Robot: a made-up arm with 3 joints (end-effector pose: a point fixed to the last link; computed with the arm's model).
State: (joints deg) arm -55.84 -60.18 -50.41
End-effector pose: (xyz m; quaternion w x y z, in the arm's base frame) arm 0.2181 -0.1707 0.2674 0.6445 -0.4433 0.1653 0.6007
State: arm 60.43 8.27 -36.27
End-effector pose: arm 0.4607 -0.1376 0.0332 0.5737 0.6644 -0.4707 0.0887
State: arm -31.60 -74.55 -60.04
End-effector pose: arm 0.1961 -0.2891 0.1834 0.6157 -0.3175 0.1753 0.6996
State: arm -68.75 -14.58 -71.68
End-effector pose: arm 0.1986 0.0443 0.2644 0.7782 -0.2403 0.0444 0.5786
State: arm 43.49 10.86 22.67
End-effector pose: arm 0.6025 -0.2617 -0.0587 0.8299 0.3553 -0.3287 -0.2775
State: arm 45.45 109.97 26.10
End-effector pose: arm 0.5757 -0.2365 -0.1777 0.3792 0.6323 0.2535 -0.6262
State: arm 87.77 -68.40 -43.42
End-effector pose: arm 0.3365 0.1194 -0.1907 0.5064 0.3862 -0.5821 0.5055
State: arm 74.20 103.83 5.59
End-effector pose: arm 0.6319 -0.1189 -0.2606 0.2301 0.7624 0.2549 -0.5484
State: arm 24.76 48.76 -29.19
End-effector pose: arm 0.5135 -0.2834 0.2076 0.6599 0.5889 -0.4467 -0.1347
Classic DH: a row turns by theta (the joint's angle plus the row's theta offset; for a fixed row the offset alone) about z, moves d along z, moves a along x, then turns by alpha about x. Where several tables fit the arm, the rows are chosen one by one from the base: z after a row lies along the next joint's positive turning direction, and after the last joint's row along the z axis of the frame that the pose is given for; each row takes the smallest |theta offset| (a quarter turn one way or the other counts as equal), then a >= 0, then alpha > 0; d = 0 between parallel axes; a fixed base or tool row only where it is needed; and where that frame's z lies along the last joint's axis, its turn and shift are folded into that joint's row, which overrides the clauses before.
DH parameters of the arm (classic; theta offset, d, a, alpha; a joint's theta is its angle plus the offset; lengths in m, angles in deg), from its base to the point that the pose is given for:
base (fixed): -86.79 0.0276 -0.0251 -76.11
joint 1: 3.55 0.5462 0.381 -33.99
joint 2: -3.67 -0.2725 -0.0004 -69.96
joint 3: -2.12 -0.1282 -0.0901 -122.74
tool (fixed): 87.25 -0.2634 0 0

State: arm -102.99 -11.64 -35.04
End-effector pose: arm 0.3466 0.1356 0.2820 0.6543 -0.6452 -0.0342 0.3929
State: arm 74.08 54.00 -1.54
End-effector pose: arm 0.6292 -0.1492 -0.1523 0.4839 0.7840 -0.0841 -0.3795
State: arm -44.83 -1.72 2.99
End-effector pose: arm 0.4604 -0.1147 0.3958 0.8107 -0.3499 -0.4538 0.1196
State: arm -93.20 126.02 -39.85
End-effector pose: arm 0.3471 0.2776 0.6494 0.5951 0.1553 -0.7881 -0.0252
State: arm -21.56 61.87 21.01
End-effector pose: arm 0.4945 -0.3387 0.3451 0.7804 0.1368 -0.4062 -0.4553
